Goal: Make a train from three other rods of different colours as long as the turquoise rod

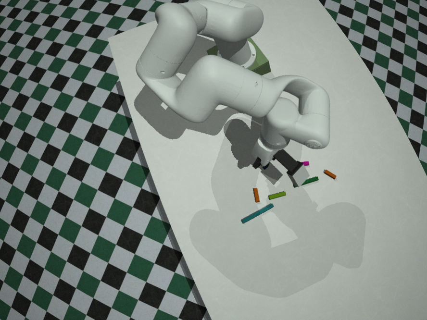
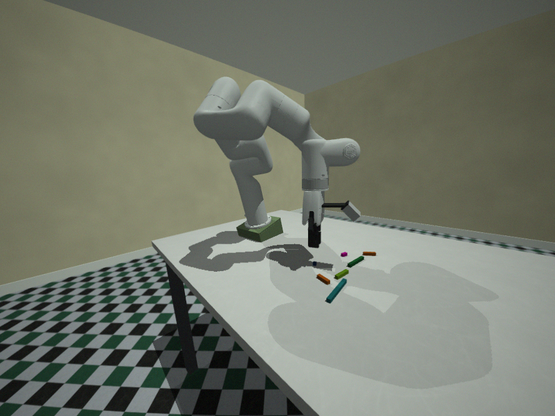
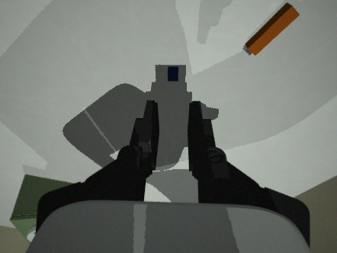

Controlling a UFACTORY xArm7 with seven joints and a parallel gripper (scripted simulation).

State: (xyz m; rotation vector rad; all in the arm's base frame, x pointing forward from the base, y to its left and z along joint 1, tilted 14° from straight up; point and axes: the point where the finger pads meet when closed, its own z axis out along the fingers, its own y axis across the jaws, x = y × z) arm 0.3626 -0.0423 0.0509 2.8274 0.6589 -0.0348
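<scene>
Now: the blue rod 80 mm below my hand. Round my hand: magenta rod (30 mm ahead, 120 mm to the left, 80 mm below); then orange rod (70 mm ahead, 50 mm to the right, 80 mm below); then lime rod (90 mm ahead, 80 mm below).
</scene>
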